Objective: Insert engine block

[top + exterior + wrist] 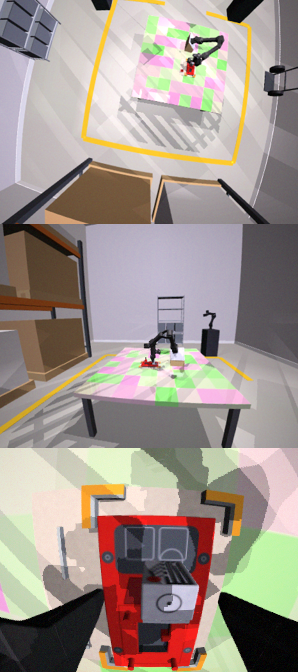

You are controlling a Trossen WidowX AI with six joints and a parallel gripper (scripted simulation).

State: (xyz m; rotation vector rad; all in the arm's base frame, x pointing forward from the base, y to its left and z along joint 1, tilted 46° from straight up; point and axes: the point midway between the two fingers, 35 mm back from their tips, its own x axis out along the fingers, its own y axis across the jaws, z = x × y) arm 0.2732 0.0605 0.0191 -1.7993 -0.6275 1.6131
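Right now my gripper tip is 1 cm to the right of the grey striped engine block and 1 cm above it.
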